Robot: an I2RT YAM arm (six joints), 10 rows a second.
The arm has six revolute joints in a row. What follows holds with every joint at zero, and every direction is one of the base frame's.
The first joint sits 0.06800 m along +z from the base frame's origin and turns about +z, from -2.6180 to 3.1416 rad.
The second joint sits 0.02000 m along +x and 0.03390 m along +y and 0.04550 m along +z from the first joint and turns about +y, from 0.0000 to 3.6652 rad.
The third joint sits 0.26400 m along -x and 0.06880 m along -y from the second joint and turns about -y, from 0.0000 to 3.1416 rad.
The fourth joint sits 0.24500 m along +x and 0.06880 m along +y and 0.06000 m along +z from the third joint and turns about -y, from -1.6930 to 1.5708 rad.
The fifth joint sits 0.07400 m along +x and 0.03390 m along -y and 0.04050 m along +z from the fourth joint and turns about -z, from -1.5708 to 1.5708 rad.
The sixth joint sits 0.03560 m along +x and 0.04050 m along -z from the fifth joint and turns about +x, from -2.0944 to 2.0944 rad.
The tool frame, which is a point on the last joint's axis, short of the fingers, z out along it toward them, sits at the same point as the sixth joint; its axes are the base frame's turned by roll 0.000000, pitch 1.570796 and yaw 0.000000 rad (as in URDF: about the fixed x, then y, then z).
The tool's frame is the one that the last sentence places.
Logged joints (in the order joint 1, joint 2, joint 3, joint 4, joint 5, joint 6), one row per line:
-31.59, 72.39, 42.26, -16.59, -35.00, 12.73
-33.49, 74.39, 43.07, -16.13, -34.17, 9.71
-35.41, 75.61, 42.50, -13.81, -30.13, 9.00
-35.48, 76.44, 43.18, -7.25, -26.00, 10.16
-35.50, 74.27, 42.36, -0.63, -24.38, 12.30
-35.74, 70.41, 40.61, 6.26, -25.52, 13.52
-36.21, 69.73, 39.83, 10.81, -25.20, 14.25
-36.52, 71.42, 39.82, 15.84, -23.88, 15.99
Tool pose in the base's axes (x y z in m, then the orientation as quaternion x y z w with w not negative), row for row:
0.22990, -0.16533, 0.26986, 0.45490, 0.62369, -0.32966, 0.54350
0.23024, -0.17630, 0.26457, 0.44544, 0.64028, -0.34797, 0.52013
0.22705, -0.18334, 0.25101, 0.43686, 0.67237, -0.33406, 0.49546
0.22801, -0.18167, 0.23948, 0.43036, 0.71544, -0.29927, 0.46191
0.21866, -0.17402, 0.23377, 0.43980, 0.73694, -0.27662, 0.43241
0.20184, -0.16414, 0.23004, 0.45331, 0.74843, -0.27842, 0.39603
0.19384, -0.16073, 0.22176, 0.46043, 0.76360, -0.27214, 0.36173
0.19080, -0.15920, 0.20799, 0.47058, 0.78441, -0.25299, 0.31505
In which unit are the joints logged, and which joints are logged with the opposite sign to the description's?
The joints are logged in degrees. Opposite sign: joint 4, joint 5.
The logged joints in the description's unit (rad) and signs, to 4 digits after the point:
-0.5513, 1.2634, 0.7376, 0.2896, 0.6109, 0.2222
-0.5845, 1.2984, 0.7517, 0.2815, 0.5964, 0.1695
-0.6180, 1.3196, 0.7418, 0.2410, 0.5259, 0.1571
-0.6192, 1.3341, 0.7536, 0.1265, 0.4538, 0.1773
-0.6196, 1.2963, 0.7393, 0.0110, 0.4255, 0.2147
-0.6238, 1.2289, 0.7088, -0.1093, 0.4454, 0.2360
-0.6320, 1.2170, 0.6952, -0.1887, 0.4398, 0.2487
-0.6374, 1.2465, 0.6950, -0.2765, 0.4168, 0.2791

